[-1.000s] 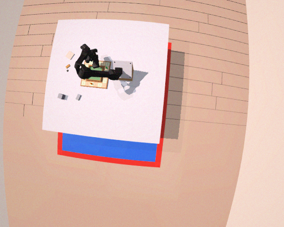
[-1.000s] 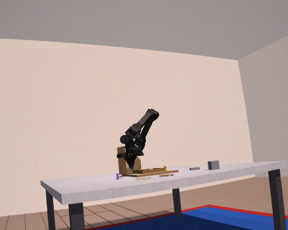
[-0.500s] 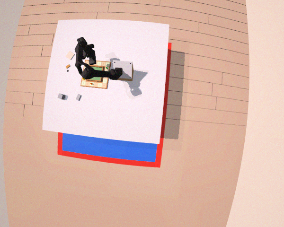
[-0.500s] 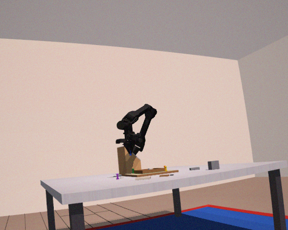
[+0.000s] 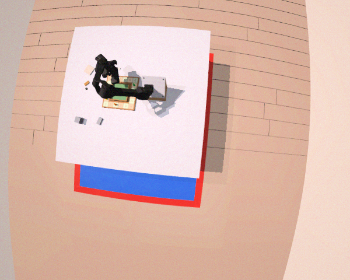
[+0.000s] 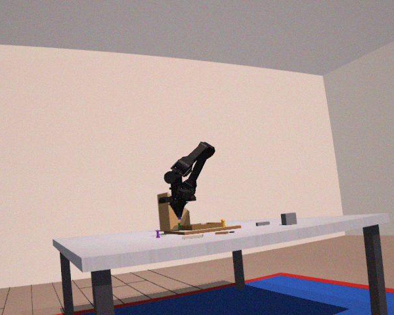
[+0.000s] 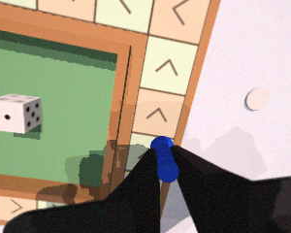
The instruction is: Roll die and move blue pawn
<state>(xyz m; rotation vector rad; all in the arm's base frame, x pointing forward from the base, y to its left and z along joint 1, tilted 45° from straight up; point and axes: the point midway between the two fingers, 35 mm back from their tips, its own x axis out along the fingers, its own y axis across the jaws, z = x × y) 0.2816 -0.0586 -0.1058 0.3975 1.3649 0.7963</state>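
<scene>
The green tray lies 1 cm behind my gripper tip, 11 cm to the left of it and 7 cm below it. Also, from my gripper tip: blue pawn 1 cm above; green pawn 13 cm behind, 5 cm to the left, 5 cm below; white die 12 cm to the left, 5 cm below.
</scene>
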